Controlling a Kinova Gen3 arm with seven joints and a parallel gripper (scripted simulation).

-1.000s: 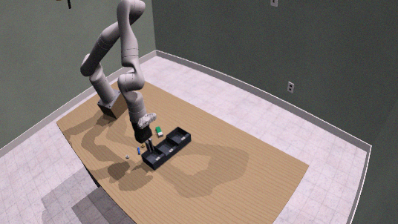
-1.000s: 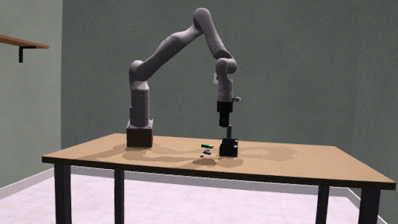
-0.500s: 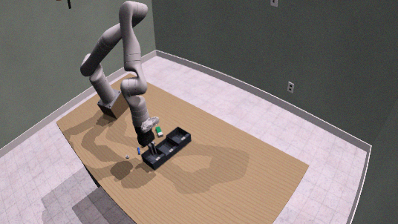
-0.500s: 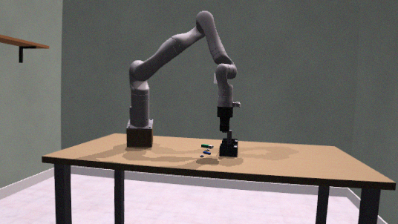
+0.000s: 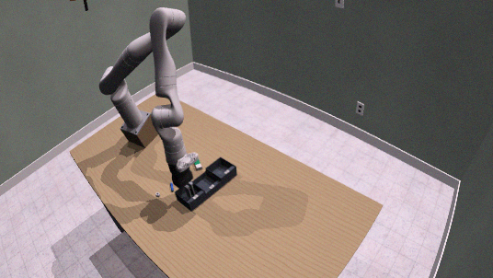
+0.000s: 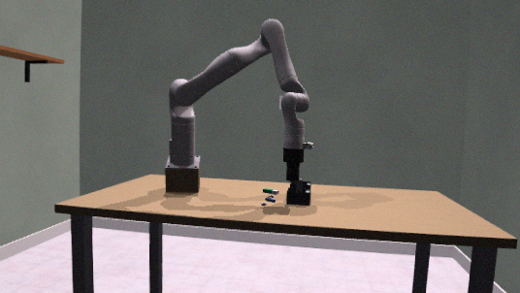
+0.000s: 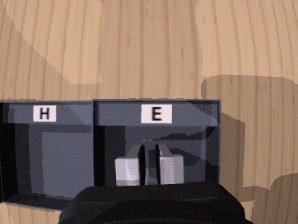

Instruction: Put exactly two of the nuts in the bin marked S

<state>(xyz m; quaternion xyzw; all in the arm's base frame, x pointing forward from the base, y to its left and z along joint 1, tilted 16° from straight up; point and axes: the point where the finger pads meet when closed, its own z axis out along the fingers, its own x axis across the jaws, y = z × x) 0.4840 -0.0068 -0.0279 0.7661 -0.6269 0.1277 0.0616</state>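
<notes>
The bin is 10 mm behind my hand, 80 mm to the left of it and 10 mm below it. The rest, counted from my hand: blue rod (100 mm behind, 30 mm to the right, 30 mm below); then brass-coloured nut (120 mm behind, 10 mm to the left, 30 mm below).
</notes>
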